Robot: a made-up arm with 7 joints.
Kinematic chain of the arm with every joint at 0, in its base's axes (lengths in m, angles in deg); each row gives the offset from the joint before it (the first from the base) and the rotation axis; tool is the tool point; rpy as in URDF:
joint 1: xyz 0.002 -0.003 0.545 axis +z
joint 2: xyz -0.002 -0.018 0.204 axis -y
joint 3: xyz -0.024 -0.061 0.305 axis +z
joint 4: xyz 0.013 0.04 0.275 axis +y
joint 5: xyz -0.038 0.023 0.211 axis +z
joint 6: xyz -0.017 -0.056 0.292 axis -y
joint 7: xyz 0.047 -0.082 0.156 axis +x
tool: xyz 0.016 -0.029 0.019 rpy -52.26 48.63 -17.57
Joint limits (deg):
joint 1: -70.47..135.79
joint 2: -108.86..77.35
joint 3: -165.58..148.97
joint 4: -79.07..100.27
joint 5: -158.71..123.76
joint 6: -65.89..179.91
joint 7: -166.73..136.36
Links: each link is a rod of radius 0.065 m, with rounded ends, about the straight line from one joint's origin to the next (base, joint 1, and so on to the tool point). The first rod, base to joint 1, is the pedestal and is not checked.
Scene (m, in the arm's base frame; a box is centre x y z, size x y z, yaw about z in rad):
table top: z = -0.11
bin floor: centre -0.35 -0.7 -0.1 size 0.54 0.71 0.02 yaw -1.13
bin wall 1: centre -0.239 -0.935 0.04 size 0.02 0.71 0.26 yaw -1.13
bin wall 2: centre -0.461 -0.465 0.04 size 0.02 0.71 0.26 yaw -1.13
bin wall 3: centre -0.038 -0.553 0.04 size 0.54 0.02 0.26 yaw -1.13
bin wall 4: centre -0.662 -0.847 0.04 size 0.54 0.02 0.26 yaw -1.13
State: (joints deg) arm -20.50 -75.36 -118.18 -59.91 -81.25 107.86 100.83
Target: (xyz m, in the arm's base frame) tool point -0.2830 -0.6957 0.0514
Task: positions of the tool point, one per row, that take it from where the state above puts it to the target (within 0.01 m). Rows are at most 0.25 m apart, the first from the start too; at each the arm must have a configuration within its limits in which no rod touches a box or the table.
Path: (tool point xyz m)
1: 0.9204 -0.0964 0.5783
2: 0.9885 -0.2673 0.6326
3: 0.9954 -0.4657 0.6771
4: 0.9351 -0.6695 0.7020
5: 0.8103 -0.8539 0.7015
6: 0.6323 -0.9955 0.6732
7: 0.4200 -1.0751 0.6203
8: 0.1977 -1.0814 0.5495
9: -0.0086 -1.0129 0.4715
10: -0.1750 -0.8783 0.3986
11: -0.2830 -0.6957 0.3434
12: -0.2876 -0.7136 0.2015
13: -0.2830 -0.6957 0.0514

